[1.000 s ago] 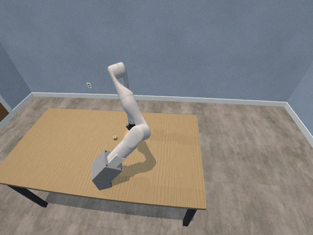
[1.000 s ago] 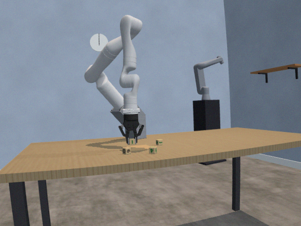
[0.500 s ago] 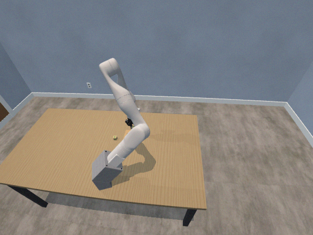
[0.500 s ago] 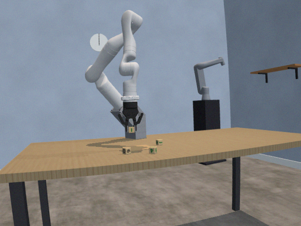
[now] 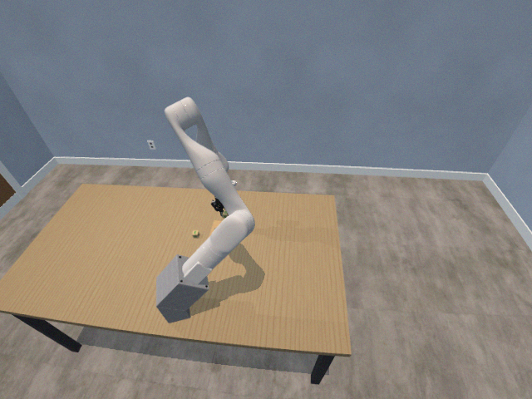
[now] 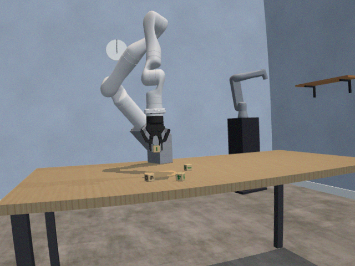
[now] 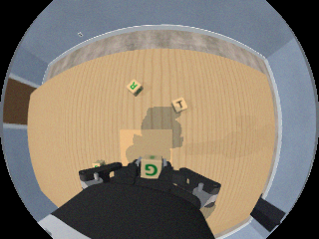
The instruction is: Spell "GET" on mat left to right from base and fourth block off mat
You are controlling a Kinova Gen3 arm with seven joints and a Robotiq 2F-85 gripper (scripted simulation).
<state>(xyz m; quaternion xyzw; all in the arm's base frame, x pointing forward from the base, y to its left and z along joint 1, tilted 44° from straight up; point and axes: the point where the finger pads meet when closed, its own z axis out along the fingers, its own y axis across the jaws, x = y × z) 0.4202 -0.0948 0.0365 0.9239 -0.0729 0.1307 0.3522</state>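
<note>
My gripper is now right at the G block. From my hand the other things lie so: T block 11 cm below, 10 cm ahead, 8 cm to the right; then mat 12 cm below, 3 cm to the left, 1 cm behind.
</note>
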